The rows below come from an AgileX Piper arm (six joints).
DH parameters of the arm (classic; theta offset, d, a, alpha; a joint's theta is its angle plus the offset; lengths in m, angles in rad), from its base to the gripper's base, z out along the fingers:
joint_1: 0 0.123 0 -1.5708
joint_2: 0.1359 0 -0.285 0
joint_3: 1.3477 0 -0.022 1.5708
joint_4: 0 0.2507 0 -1.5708
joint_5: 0 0 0 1.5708
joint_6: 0 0.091 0 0
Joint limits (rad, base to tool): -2.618..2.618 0..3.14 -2.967..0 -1.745..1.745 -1.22..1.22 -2.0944..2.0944
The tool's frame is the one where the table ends.
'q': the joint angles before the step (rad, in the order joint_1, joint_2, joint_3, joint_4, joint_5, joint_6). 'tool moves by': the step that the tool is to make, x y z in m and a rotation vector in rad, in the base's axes. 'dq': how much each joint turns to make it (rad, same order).
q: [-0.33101, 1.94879, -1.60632, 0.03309, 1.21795, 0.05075]
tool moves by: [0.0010, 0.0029, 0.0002, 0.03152, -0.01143, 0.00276]
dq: [0.00003, -0.00016, 0.00006, 0.03584, 0.00011, -0.01185]
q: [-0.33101, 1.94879, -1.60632, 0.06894, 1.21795, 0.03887]
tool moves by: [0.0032, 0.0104, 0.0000, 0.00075, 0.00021, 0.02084]
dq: [0.02740, -0.00016, 0.00025, 0.00000, -0.00008, 0.00660]
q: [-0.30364, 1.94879, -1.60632, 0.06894, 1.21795, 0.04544]
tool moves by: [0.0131, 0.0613, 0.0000, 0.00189, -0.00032, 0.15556]
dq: [0.15759, 0.00015, -0.00019, 0.00181, 0.00005, 0.00158]
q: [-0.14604, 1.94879, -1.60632, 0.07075, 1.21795, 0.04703]
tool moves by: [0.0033, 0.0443, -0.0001, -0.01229, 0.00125, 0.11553]
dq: [0.11469, 0.00006, 0.00004, -0.01301, -0.00008, 0.00246]
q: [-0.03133, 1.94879, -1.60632, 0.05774, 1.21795, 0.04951]
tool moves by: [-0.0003, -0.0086, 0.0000, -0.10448, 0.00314, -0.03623]
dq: [0.00304, -0.00016, 0.00023, -0.11497, -0.00007, 0.06860]
